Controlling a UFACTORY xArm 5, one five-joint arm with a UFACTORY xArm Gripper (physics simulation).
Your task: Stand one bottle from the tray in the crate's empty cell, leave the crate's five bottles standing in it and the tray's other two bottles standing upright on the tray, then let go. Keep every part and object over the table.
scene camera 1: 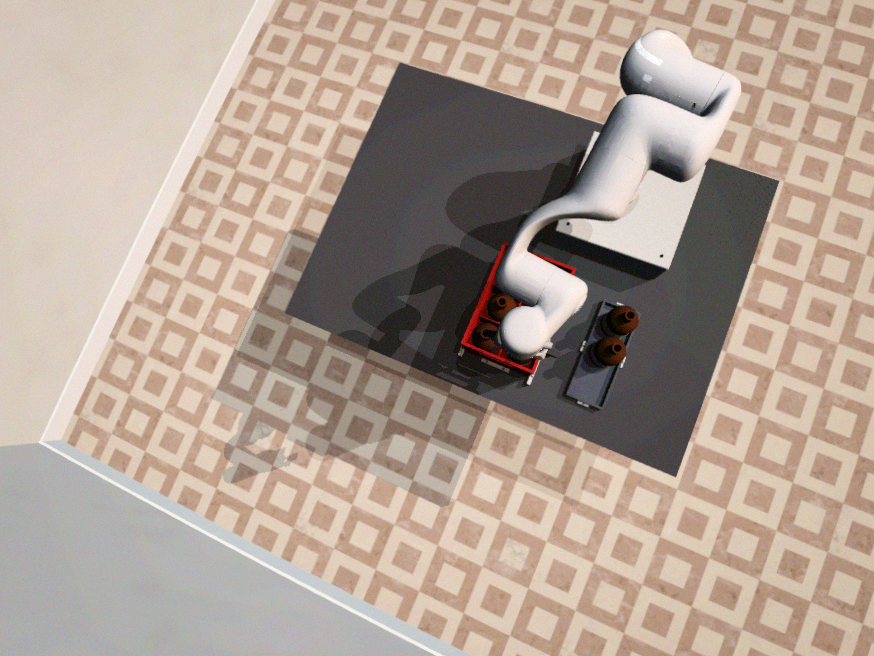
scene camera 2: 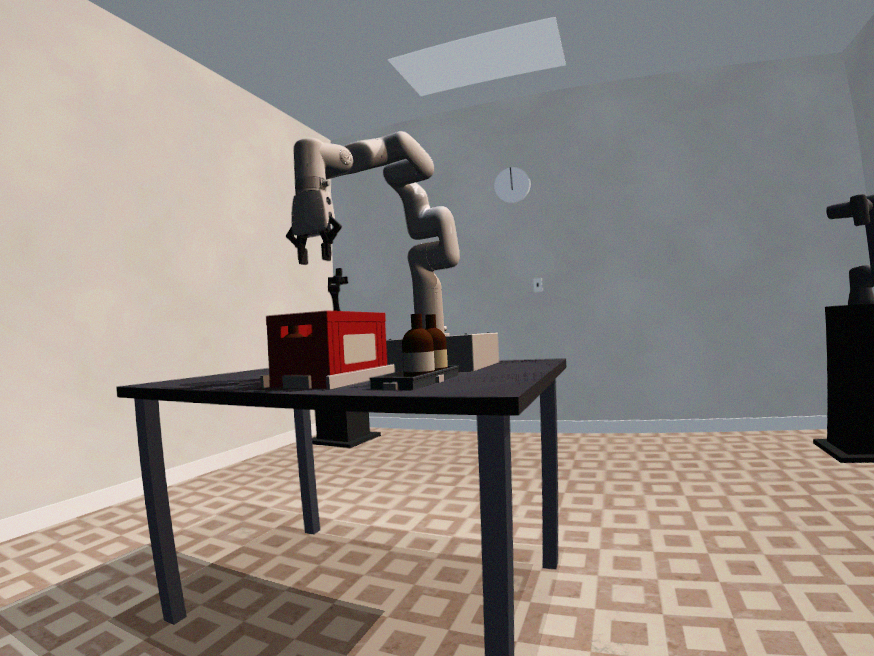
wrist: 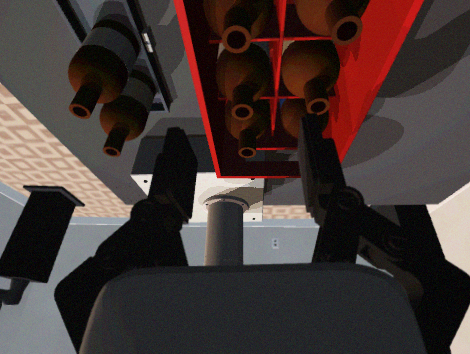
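Pixels of known places: gripper, fingertip midpoint: (scene camera 2: 315, 262) (wrist: 243, 138); arm's base, origin of the base link: (wrist: 225, 205).
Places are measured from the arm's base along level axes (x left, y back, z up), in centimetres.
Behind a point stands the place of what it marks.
Observation:
The red crate (scene camera 1: 474, 317) {x -17.4, y -48.4, z 7.6 cm} (scene camera 2: 300, 353) {x -7.4, y -55.0, z -1.8 cm} (wrist: 380, 50) {x -17.3, y -48.6, z 6.0 cm} stands on the table. In the wrist view, brown bottles stand upright in two columns and three rows, one in each visible cell: near left bottle (wrist: 240, 15) {x -4.2, y -50.9, z 4.6 cm}, near right bottle (wrist: 330, 10) {x -12.2, y -51.2, z 4.0 cm}, middle bottles (wrist: 243, 70) {x -4.5, y -43.4, z 2.1 cm} (wrist: 311, 65) {x -12.4, y -44.3, z 2.2 cm}, far bottles (wrist: 245, 120) {x -4.8, y -35.1, z 2.3 cm} (wrist: 292, 117) {x -11.8, y -35.1, z 1.5 cm}. The near pair is cut by the frame edge. Two bottles (scene camera 1: 621, 321) {x 15.0, y -33.4, z 2.6 cm} (scene camera 1: 609, 351) {x 15.1, y -41.6, z 3.4 cm} (wrist: 97, 70) {x 14.2, y -43.0, z 1.3 cm} (wrist: 125, 117) {x 13.8, y -34.5, z 1.2 cm} stand upright on the dark tray (scene camera 1: 588, 381) {x 15.6, y -48.8, z -9.3 cm} (scene camera 2: 395, 379) {x 17.7, y -54.5, z -7.7 cm}. My gripper (scene camera 2: 314, 259) {x -4.7, y -51.7, z 19.6 cm} (wrist: 243, 138) {x -4.7, y -51.7, z 19.6 cm} is open and empty, well above the crate.
The white base block (scene camera 1: 628, 233) {x 8.1, y -11.0, z 0.2 cm} (scene camera 2: 485, 350) {x 19.9, y -2.7, z -4.8 cm} stands behind the crate and tray. Small pale blocks edge the crate and tray. The front edge of the dark table (scene camera 1: 381, 141) {x -68.2, y -8.7, z -9.9 cm} (scene camera 2: 211, 391) {x -27.5, y -65.7, z -10.0 cm} runs close to the crate. My arm hides part of the crate in scene camera 1.

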